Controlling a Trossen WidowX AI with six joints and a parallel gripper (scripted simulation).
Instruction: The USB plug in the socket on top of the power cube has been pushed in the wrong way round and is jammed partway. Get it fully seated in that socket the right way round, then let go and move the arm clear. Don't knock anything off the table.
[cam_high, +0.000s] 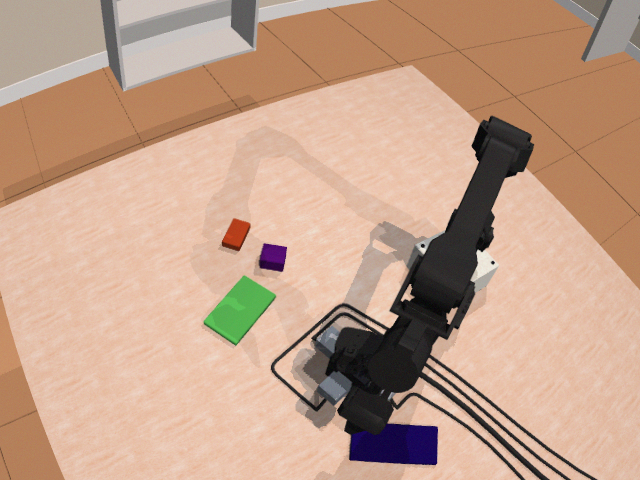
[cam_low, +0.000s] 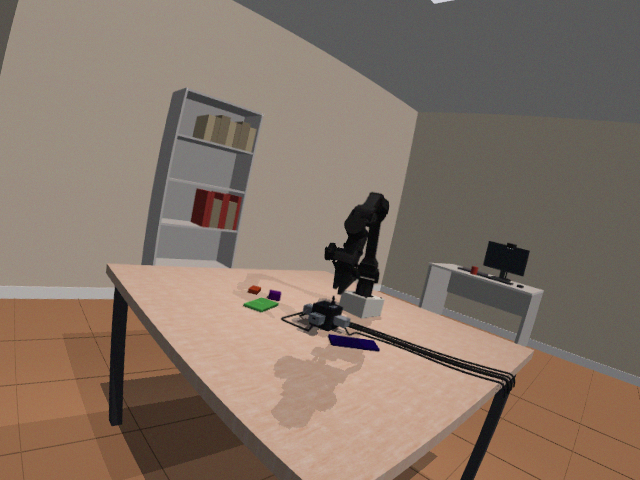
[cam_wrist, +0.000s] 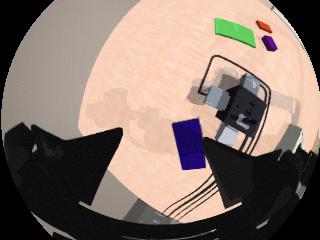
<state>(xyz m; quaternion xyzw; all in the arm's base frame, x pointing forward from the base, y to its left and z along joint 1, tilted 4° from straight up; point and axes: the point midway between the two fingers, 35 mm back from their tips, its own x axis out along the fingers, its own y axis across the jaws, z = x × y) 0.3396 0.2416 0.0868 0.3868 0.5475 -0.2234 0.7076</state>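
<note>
Now: the USB plug 100 mm to the right of my gripper tip, 80 mm behind it and 70 mm below it. Round my gripper tip: green pad: 310 mm to the right, 150 mm below, 80 mm ahead; navy flat block: 160 mm below, 80 mm behind, 40 mm to the left; grey socket: 100 mm to the right, 90 mm below, 80 mm behind.
</note>
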